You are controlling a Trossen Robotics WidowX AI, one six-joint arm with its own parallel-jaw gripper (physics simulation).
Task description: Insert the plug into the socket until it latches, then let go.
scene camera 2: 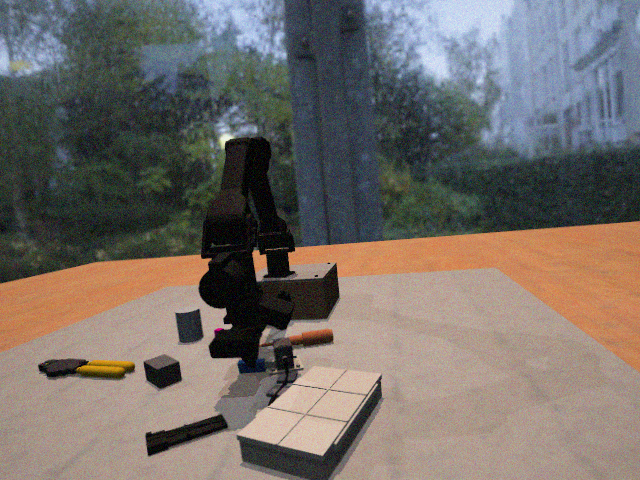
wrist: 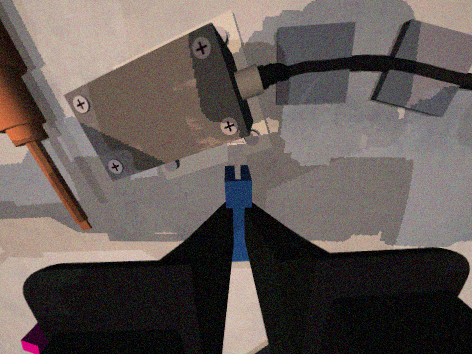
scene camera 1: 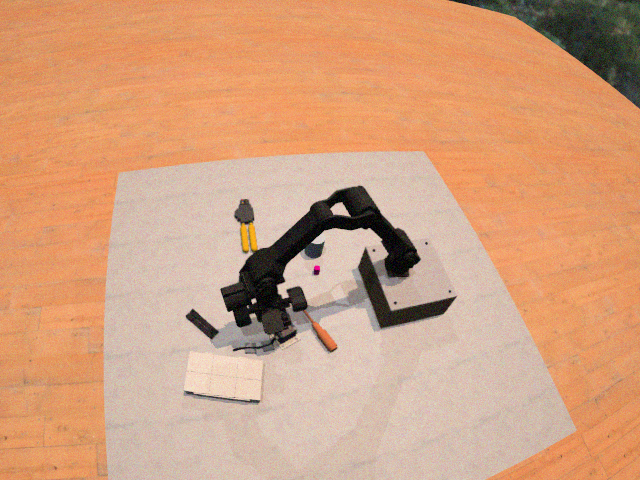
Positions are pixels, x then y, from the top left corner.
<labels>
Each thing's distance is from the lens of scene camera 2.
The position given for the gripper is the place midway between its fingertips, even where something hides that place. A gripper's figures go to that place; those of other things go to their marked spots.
gripper (scene camera 2: 253,366): 71 cm
dark cube (scene camera 2: 162,371): 72 cm
yellow-handled pliers (scene camera 2: 53,368): 92 cm
The marked spots on the yellow-handled pliers and the dark cube are 27 cm apart.
</labels>
